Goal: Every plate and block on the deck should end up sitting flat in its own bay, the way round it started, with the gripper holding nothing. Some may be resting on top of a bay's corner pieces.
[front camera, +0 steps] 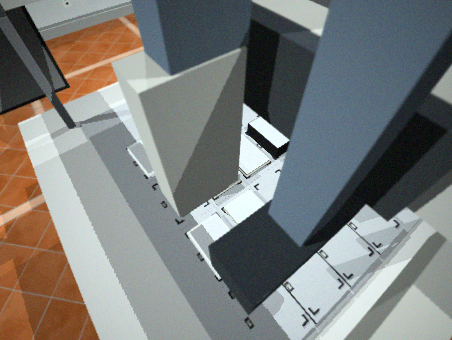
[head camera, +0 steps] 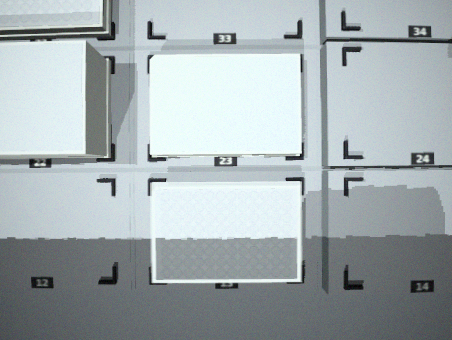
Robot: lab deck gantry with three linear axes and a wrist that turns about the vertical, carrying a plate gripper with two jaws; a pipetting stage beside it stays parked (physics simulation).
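Places are measured from the robot's base along level axes (x ahead, y left, z up), in metres.
Pixels of known places: robot's base at its link origin: [front camera: 127,149].
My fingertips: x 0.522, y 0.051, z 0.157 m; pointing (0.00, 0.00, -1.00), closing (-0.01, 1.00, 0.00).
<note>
For each thing: its top centre in the pictures, then the offset to it from my fingertips. "*": a spot on its surface instead.
- smooth white plate at its top centre: [head camera: 225,103] [front camera: 253,215] dx -0.130, dy +0.099, dz -0.142 m
- plate with a well pattern, top centre: [head camera: 226,234] [front camera: 217,242] dx -0.130, dy -0.008, dz -0.142 m
- tall pale block at a spot on its surface: [head camera: 42,97] * dx -0.263, dy +0.099, dz -0.115 m
- patterned plate at its top centre: [front camera: 243,152] dx -0.294, dy +0.206, dz -0.142 m
- black-sided block with a white top, top centre: [front camera: 272,129] dx -0.294, dy +0.313, dz -0.115 m
A smooth white plate [front camera: 245,206] [head camera: 226,105] lies within the corner pieces of bay 23. A plate with a well pattern [front camera: 215,227] [head camera: 227,230] lies in bay 13, its lower half shaded in the head view. A tall pale block [head camera: 42,97] stands in bay 22, cut off at the left. Another patterned plate [front camera: 254,162] [head camera: 50,15] lies beyond it. In the front view, a black-sided block with a white top [front camera: 269,135] stands at the back, and part of a plate [front camera: 141,157] shows at the left. Flat seating cannot be told. The gripper's jaws do not show.
A big beige housing [front camera: 200,135] hangs over the deck's middle on a blue column [front camera: 200,30]. A dark block [front camera: 265,260] under another blue column [front camera: 350,100] hides part of the deck. Corner pieces of bays 12, 14, 24 and 33 show in the head view.
</note>
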